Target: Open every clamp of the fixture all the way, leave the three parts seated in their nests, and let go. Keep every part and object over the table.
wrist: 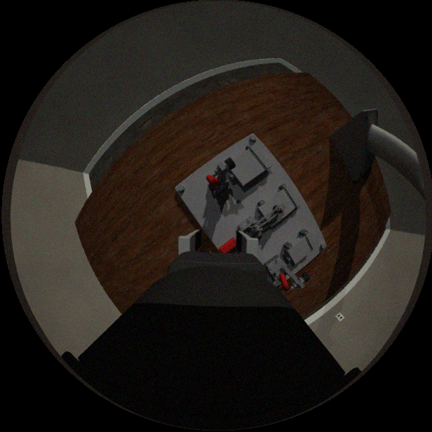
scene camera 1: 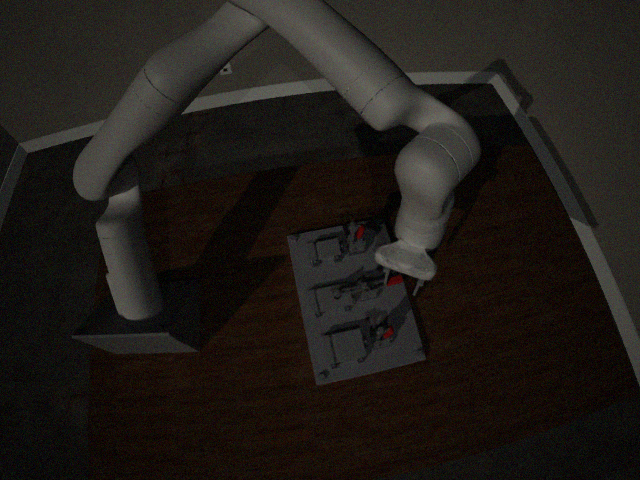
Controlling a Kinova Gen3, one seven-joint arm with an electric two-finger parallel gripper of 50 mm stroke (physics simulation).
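Pixels of known places: gripper, fingertip midpoint: (scene camera 1: 401,285); arm's base, link origin: (scene camera 1: 143,309).
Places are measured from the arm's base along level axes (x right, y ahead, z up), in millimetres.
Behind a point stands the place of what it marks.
The grey fixture plate (scene camera 1: 379,360) {x 83, y 481, z -92 mm} (wrist: 248,203) carries three red-handled clamps. The middle clamp (scene camera 1: 366,289) {x -62, y 457, z -57 mm} (wrist: 260,223) has its arm low over its part (wrist: 286,204); its red handle (scene camera 1: 394,280) {x -77, y 517, z -48 mm} (wrist: 228,245) lies out flat past the plate's edge. The near clamp (scene camera 1: 388,332) {x 41, y 489, z -12 mm} (wrist: 213,181) and far clamp (scene camera 1: 360,232) {x -171, y 448, z -9 mm} (wrist: 284,281) have handles tilted up and arms off their parts. The near part (scene camera 1: 348,345) {x 52, y 416, z -71 mm} (wrist: 246,168) and far part (scene camera 1: 327,249) {x -161, y 379, z -66 mm} (wrist: 299,249) sit in their nests. My gripper (scene camera 1: 401,289) {x -47, y 518, z 6 mm} (wrist: 218,237) is open and empty, above the middle handle, which shows between the fingers in the wrist view.
The fixture rests on the brown wooden table (scene camera 1: 232,403) {x 172, y 174, z -107 mm} (wrist: 145,195). The robot's base block (scene camera 1: 134,342) {x 72, y -6, z 9 mm} (wrist: 352,142) stands left of it in the scene view. The arm arches over the back of the table and casts dark shadows.
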